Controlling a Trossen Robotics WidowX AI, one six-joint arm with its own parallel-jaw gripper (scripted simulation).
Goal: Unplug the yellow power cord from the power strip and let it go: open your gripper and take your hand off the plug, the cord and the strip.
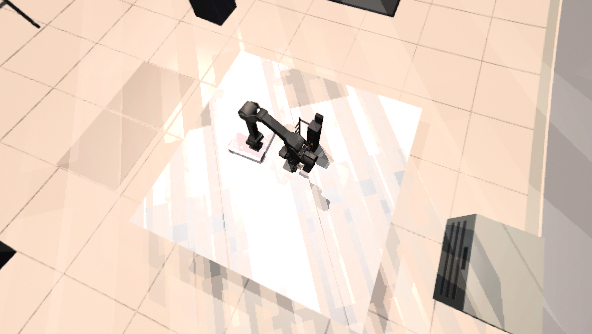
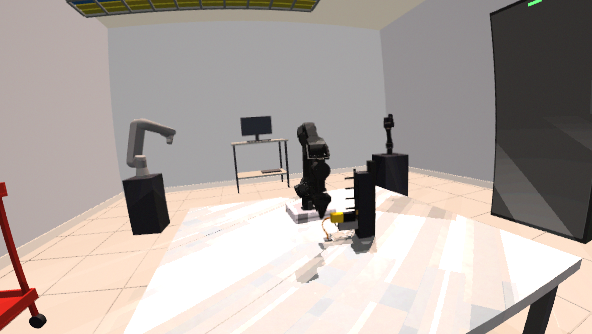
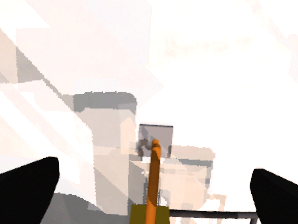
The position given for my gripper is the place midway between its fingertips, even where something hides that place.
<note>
My gripper (image 2: 319, 214) is open and holds nothing.
My gripper shows as well in image 3 (image 3: 156, 174).
</note>
